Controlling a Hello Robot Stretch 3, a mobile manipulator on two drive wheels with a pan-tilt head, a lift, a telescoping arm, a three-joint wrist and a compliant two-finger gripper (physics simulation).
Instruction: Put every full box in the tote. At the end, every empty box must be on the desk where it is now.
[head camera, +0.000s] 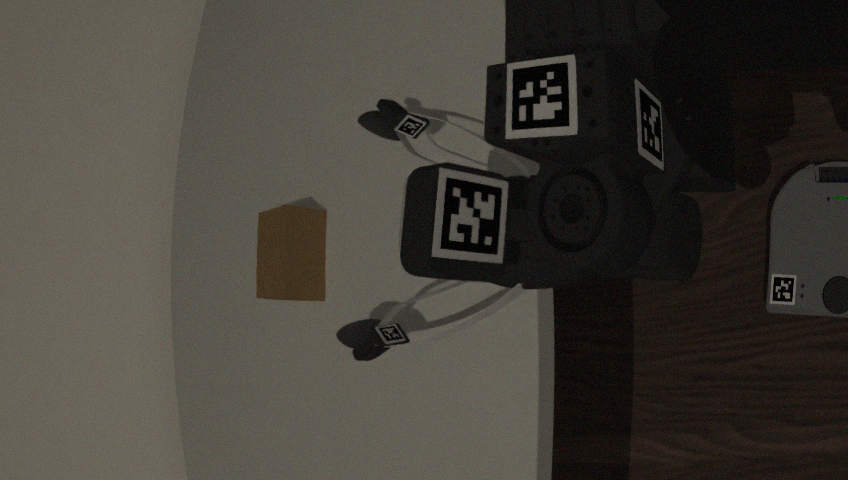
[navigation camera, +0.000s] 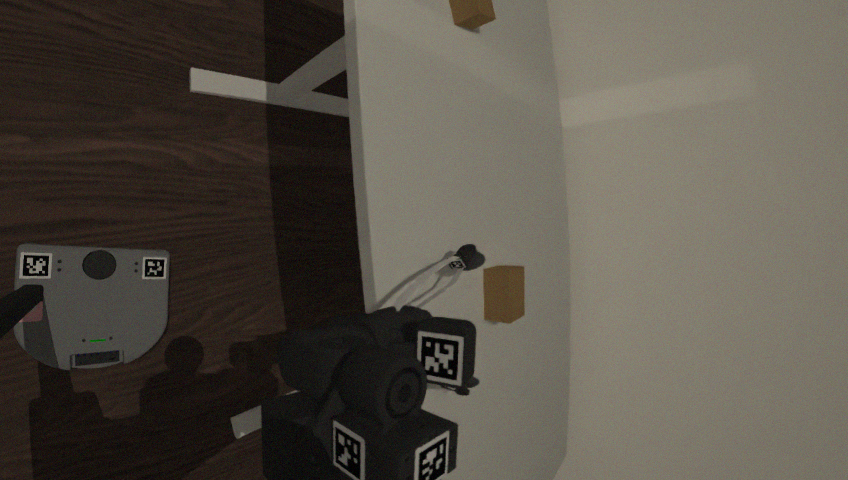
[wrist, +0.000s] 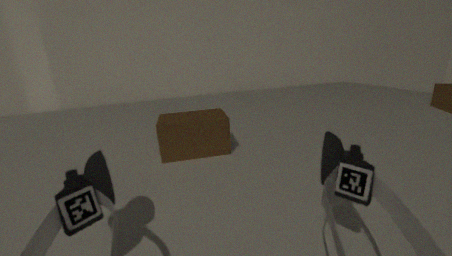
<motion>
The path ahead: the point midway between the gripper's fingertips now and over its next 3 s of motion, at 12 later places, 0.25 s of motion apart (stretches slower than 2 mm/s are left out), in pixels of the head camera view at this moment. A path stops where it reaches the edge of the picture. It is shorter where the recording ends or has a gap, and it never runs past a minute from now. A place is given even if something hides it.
My gripper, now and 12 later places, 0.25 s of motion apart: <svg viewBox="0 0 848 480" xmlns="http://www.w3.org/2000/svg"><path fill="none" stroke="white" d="M357 227L356 231L355 247L354 259L354 262L352 262L343 261L329 260L311 258L292 256L274 254L261 253L253 251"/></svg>
</motion>
